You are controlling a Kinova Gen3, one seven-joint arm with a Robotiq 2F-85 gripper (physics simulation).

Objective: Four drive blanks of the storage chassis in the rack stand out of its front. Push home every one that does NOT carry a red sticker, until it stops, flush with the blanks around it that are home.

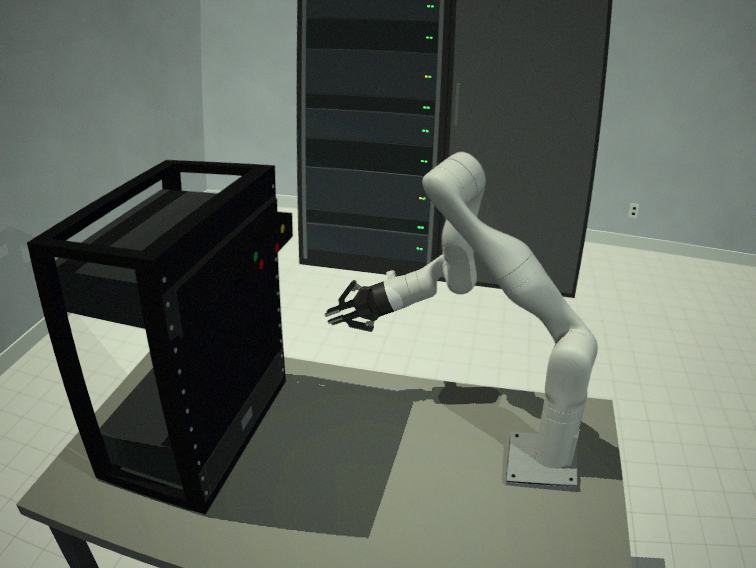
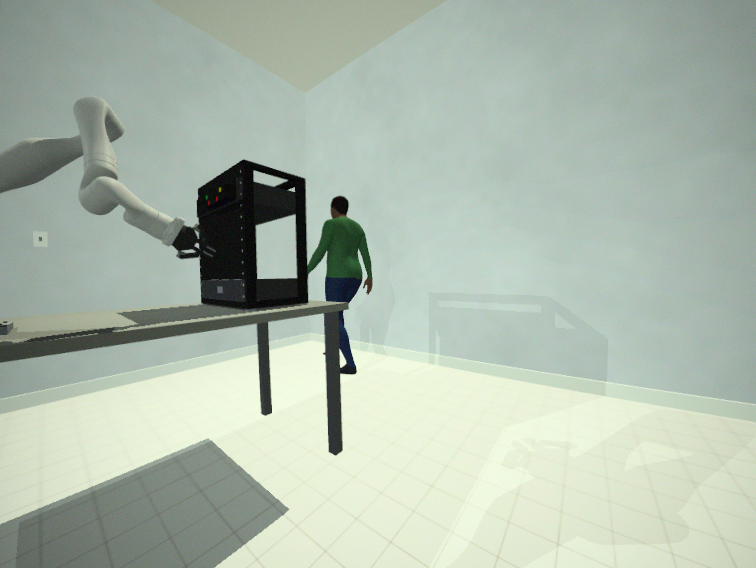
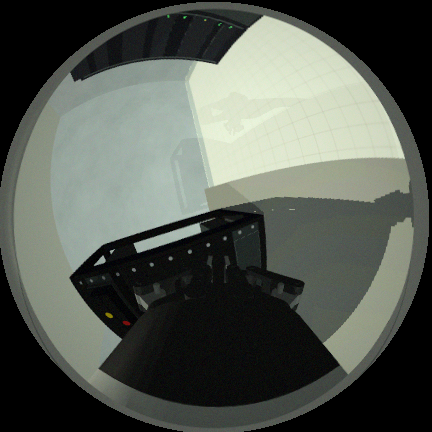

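Pixels of known places: gripper, fingertip midpoint: (image 1: pixel 327 318) (image 2: pixel 213 253) (image 3: pixel 217 262); arm's base, link origin: (image 1: pixel 553 454).
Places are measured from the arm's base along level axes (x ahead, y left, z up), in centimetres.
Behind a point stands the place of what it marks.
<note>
The black rack (image 1: pixel 161 342) @(x 67.0, y 43.0, z 41.2 cm) (image 2: pixel 248 244) @(x 72.3, y -7.1, z 23.4 cm) (image 3: pixel 160 265) @(x 70.4, y -4.3, z 28.1 cm) stands on the table. In its upper front, the dark storage chassis (image 2: pixel 229 194) @(x 66.5, y -4.4, z 42.5 cm) shows a yellow dot (image 1: pixel 282 228) @(x 64.8, y 1.5, z 45.5 cm) (image 2: pixel 220 189) @(x 65.0, y 1.4, z 45.6 cm) (image 3: pixel 109 315) @(x 64.8, y 1.6, z 45.3 cm), a green dot (image 1: pixel 255 256) @(x 63.4, y 15.7, z 45.5 cm) (image 2: pixel 206 197) @(x 63.4, y 15.8, z 45.4 cm), one red sticker (image 1: pixel 276 247) @(x 64.5, y 5.1, z 42.7 cm) (image 3: pixel 126 323) @(x 64.4, y 5.2, z 42.7 cm) and another red sticker (image 1: pixel 260 264) @(x 63.6, y 13.6, z 42.8 cm). A dark block (image 1: pixel 287 221) @(x 65.2, y -1.5, z 45.9 cm) stands out at the far upper edge. Single blank outlines are too dark to tell apart. My gripper (image 1: pixel 328 318) @(x 59.3, y -8.8, z 19.2 cm) (image 2: pixel 209 250) @(x 59.3, y -8.8, z 19.2 cm) (image 3: pixel 217 262) @(x 59.3, y -8.8, z 19.2 cm) is shut but for a narrow gap, holds nothing, and hangs in front of the rack, apart from it and lower than the stickers.
The rack stands on the grey table (image 1: pixel 488 525) @(x 10.5, y 23.5, z -2.6 cm) (image 2: pixel 293 316) @(x 85.1, y -17.5, z -5.4 cm), across from the arm's base plate (image 1: pixel 525 473) @(x 5.5, y 7.5, z -0.7 cm). A tall server cabinet (image 1: pixel 519 152) is behind the table. A person in a green top (image 2: pixel 344 250) stands beyond the rack.
</note>
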